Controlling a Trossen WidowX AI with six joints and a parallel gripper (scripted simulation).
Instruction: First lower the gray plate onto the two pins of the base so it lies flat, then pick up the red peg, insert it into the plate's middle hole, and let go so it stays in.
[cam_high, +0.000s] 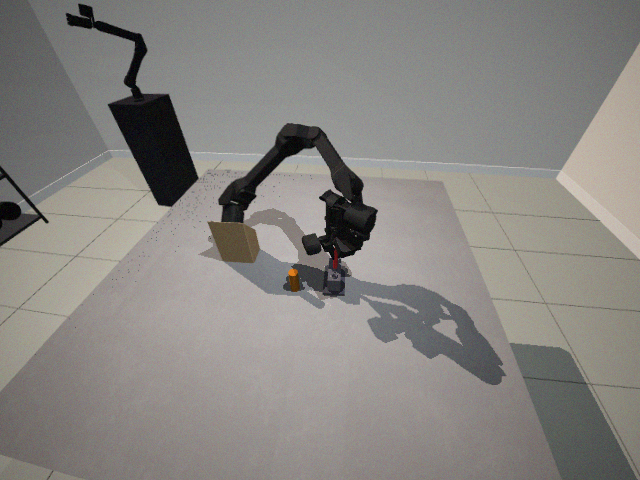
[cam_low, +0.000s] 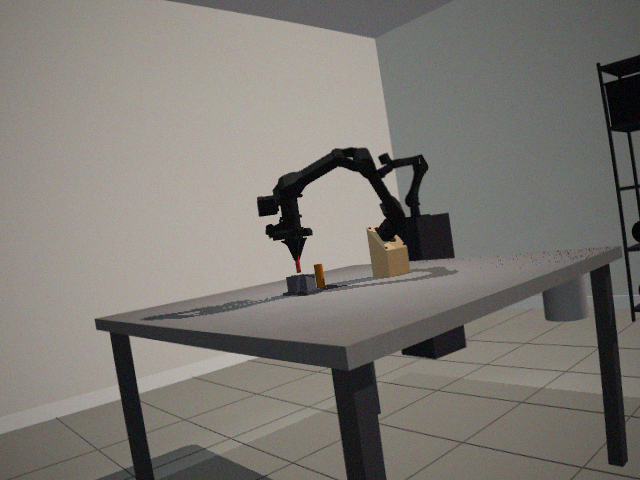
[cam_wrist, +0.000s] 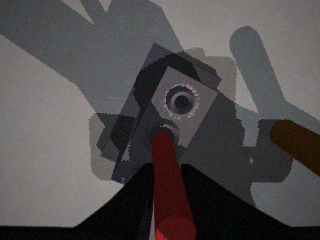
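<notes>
My gripper tip is 60 mm above the gray plate. From my gripper tip the other things lie so: orange cylinder (120 mm behind, 70 mm below, 60 mm to the right); then red peg (right at my gripper tip).
</notes>
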